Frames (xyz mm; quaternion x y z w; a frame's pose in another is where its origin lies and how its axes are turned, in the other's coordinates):
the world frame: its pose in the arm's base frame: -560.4 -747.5 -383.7 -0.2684 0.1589 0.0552 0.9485
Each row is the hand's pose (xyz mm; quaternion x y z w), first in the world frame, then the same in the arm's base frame.
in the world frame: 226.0 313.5 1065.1 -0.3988 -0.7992 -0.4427 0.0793
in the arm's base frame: -117.3 84.3 245.2 -0.4258 -0.8863 -0.1376 0.1196
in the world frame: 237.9 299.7 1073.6 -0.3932 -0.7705 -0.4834 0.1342
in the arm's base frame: -101.1 77.3 254.9 -0.4433 -0.8610 -0.1818 0.1709
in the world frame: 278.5 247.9 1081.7 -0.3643 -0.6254 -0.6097 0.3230
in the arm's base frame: -50.8 38.3 273.4 -0.4946 -0.7257 -0.3347 0.3416
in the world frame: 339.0 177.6 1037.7 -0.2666 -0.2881 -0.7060 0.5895
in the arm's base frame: 7.7 -43.4 252.5 -0.5074 -0.3838 -0.5174 0.5723
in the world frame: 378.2 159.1 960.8 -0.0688 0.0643 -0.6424 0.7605
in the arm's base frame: 27.3 -98.9 186.7 -0.3750 0.0056 -0.5737 0.7282
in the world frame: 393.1 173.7 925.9 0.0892 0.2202 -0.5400 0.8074
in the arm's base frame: 29.1 -104.6 146.5 -0.2301 0.1972 -0.5409 0.7846
